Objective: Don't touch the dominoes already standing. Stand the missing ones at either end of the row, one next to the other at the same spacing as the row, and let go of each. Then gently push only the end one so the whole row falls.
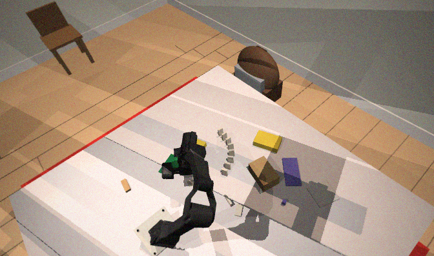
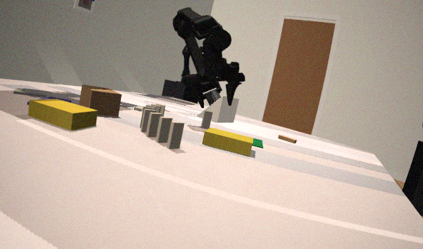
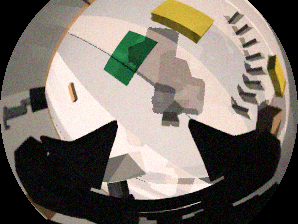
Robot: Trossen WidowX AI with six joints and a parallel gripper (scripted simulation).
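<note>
My gripper tip is 26 cm short of the brown box, 22 cm to the left of it and 4 cm above it. From my gripper tip the other things lie so: green flat piece 13 cm to the left, 7 cm below, 1 cm ahead; then small tan block 20 cm to the left, 20 cm behind, 6 cm below; then tiny blue cube 36 cm to the right, 23 cm ahead, 6 cm below.
</note>
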